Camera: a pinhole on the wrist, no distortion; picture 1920 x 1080 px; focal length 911.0 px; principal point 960.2 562.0 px. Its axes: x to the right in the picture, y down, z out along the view. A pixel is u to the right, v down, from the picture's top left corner.
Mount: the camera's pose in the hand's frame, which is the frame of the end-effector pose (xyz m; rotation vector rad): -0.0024 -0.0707 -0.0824 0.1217 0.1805 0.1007
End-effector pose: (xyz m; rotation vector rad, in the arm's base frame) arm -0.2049 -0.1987 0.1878 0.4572 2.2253 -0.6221
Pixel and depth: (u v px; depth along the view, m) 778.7 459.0 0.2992
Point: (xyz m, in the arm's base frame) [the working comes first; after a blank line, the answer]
In the camera's frame: -0.0596 -0.0338 0.2992

-0.1500 -0.4381 0.1045
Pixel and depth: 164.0 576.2 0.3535
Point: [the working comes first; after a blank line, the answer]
In the camera's frame: -0.3090 0.0055 0.3535

0.0639 -0.5208 0.2231
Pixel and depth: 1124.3 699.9 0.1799
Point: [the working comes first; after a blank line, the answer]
In the camera's frame: 0.0324 0.0272 0.1799

-0.2207 -0.2917 0.1061
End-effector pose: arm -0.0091 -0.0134 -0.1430 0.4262 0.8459 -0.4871
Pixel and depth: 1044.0 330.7 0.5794
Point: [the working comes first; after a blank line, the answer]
In the camera's frame: 0.0533 -0.1471 0.5794

0.2056 -0.5205 -0.0523
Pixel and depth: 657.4 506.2 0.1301
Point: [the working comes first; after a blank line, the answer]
In the camera's frame: -0.0432 -0.0080 0.1301

-0.0449 -0.1154 -0.1129
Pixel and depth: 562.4 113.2 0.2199
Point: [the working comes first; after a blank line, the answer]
In the camera's frame: -0.0960 -0.1083 0.2199

-0.0743 -0.2473 -0.0614
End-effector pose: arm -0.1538 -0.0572 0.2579 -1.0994 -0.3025 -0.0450
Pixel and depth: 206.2 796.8 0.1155
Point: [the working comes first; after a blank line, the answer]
In the camera's frame: -0.0956 0.0298 0.1155

-0.2509 -0.0508 0.3151
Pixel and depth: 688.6 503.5 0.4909
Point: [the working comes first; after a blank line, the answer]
In the camera's frame: -0.1464 -0.0315 0.4909

-0.3271 0.2266 0.5690
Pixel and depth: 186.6 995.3 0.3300
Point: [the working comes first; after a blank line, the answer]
In the camera's frame: -0.2802 0.1570 0.3300

-0.4382 0.1965 0.3119
